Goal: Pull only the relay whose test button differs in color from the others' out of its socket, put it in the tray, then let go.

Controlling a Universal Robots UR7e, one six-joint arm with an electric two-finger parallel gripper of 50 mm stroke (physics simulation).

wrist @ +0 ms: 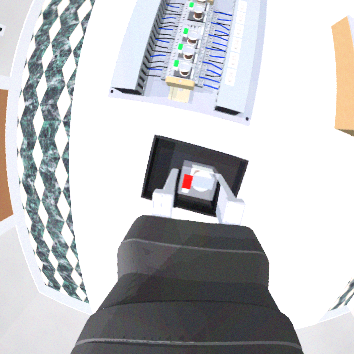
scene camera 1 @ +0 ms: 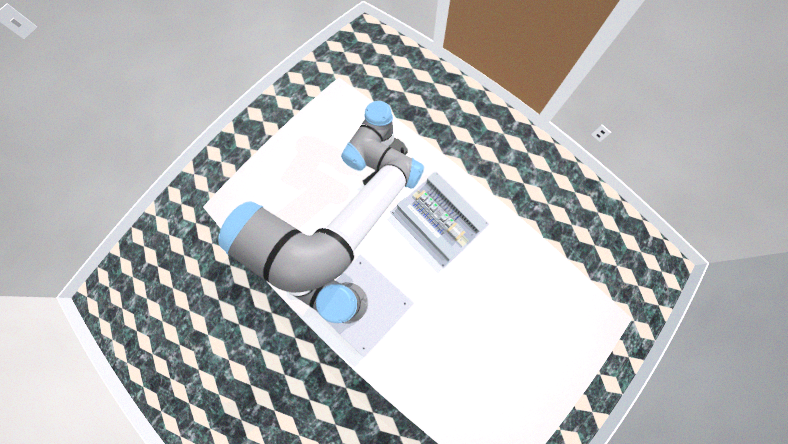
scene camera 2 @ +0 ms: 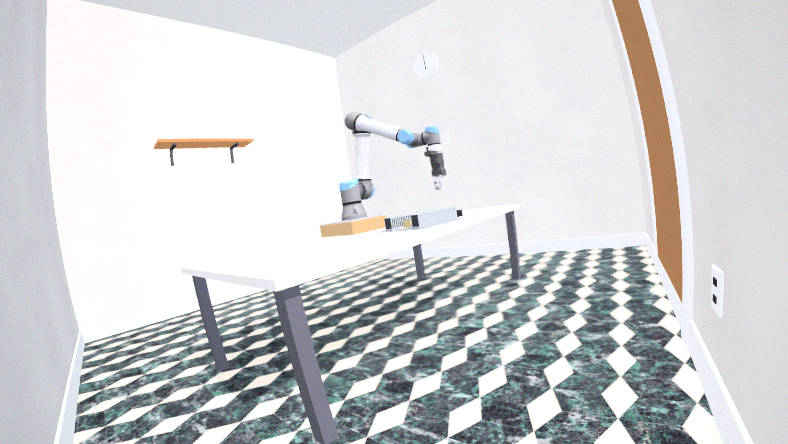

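Seen in the pictures: gripper, between the fingertips: (wrist: 194, 182) (scene camera 2: 438, 187); arm's base, origin of its link: (scene camera 2: 354, 218).
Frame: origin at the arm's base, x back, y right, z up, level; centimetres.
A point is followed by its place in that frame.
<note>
My gripper (wrist: 194, 182) {x -48.9, y -16.1, z 9.7 cm} (scene camera 2: 437, 184) {x -48.9, y -16.1, z 9.7 cm} is shut on the relay with the red test button (wrist: 202, 180) {x -48.4, y -15.1, z 12.5 cm}. The relay is held between the fingertips, clear of the panel. In the wrist view it appears over the black tray (wrist: 165, 150) {x -53.7, y -15.0, z -7.2 cm}; scene camera 2 shows the fingers well above the table. In scene camera 1 the arm hides the gripper and most of the tray, whose dark edge (scene camera 1: 367, 180) {x -44.0, y -25.6, z -6.2 cm} peeks out. Several relays with green test buttons, one of them a relay (wrist: 185, 69) {x -50.3, y -2.4, z -0.7 cm} nearest the tray, sit in their sockets. An empty socket (wrist: 193, 24) {x -49.1, y 8.1, z -4.4 cm} shows between two of them.
The relay panel (scene camera 1: 479, 221) (wrist: 157, 100) {x -55.3, y -6.0, z -7.2 cm} with raised grey wire ducts (wrist: 135, 55) {x -58.0, y 0.5, z -1.2 cm} (scene camera 2: 438, 217) {x -58.9, y 11.1, z -4.5 cm} lies beside the tray. The robot's base plate (scene camera 1: 386, 303) {x -8.6, y 11.6, z 0.0 cm} is on the table (scene camera 1: 496, 341) {x -21.3, y 55.8, z -7.5 cm}. The base block's orange side (wrist: 344, 80) {x -16.4, y 3.2, z -4.4 cm} (scene camera 2: 352, 227) {x -14.7, y 19.6, z -3.7 cm} stands to the panel's side.
</note>
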